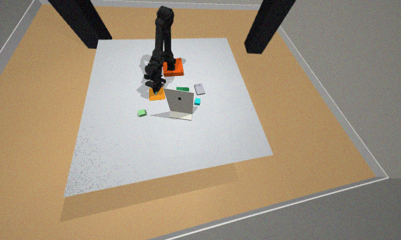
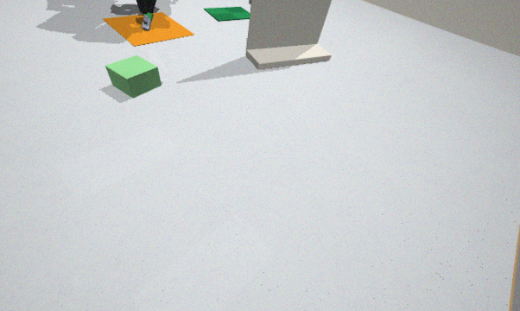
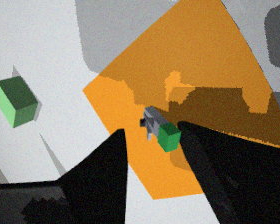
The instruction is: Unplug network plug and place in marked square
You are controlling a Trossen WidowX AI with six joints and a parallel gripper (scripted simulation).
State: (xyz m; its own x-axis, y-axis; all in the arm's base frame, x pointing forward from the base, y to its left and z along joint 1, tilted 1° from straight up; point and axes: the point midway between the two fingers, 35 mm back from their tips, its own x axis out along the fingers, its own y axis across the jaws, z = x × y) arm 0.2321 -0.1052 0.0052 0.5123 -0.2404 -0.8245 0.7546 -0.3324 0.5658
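Right now the green plug is 10 mm below my gripper tip. Round my gripper tip: light green cube: 180 mm ahead, 80 mm to the right, 10 mm below; then orange square: 10 mm behind, 20 mm below; then dark green patch: 40 mm behind, 210 mm to the left, 20 mm below.
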